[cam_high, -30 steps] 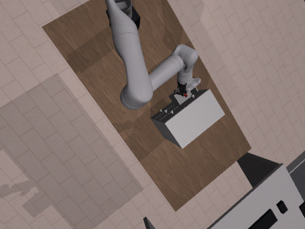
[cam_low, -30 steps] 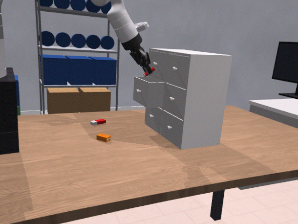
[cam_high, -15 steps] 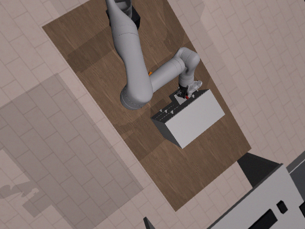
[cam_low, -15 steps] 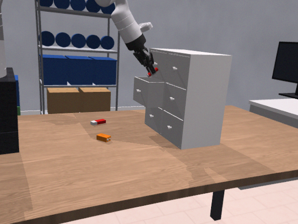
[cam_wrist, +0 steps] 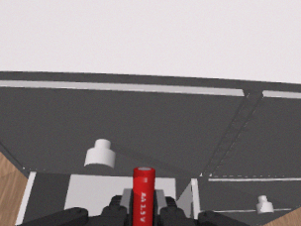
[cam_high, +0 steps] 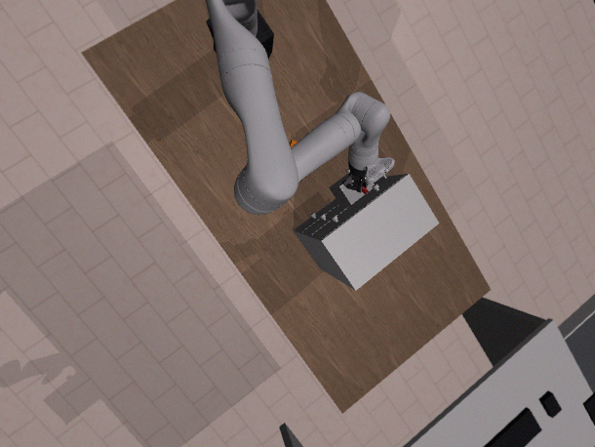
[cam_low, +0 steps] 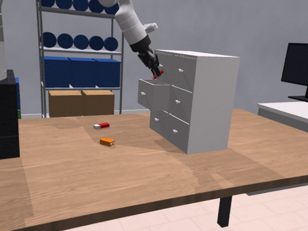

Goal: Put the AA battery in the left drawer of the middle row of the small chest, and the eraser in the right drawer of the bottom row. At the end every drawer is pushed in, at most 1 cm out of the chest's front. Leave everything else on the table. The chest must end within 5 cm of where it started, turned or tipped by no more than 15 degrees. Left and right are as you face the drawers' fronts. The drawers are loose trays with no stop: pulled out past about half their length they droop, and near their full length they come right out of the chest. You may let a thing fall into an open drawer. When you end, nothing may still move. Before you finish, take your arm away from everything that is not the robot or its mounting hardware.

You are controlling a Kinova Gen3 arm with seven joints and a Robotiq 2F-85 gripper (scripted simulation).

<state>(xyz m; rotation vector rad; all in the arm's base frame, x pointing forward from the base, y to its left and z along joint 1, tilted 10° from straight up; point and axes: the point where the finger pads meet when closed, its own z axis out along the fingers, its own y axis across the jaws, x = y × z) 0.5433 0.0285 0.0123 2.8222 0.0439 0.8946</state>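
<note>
The AA battery lies 1 cm ahead of my hand and 1 cm below it. From my hand the other things lie so: eraser (17 cm behind, 16 cm to the left, 25 cm below); orange battery (19 cm behind, 5 cm to the right, 25 cm below).
</note>
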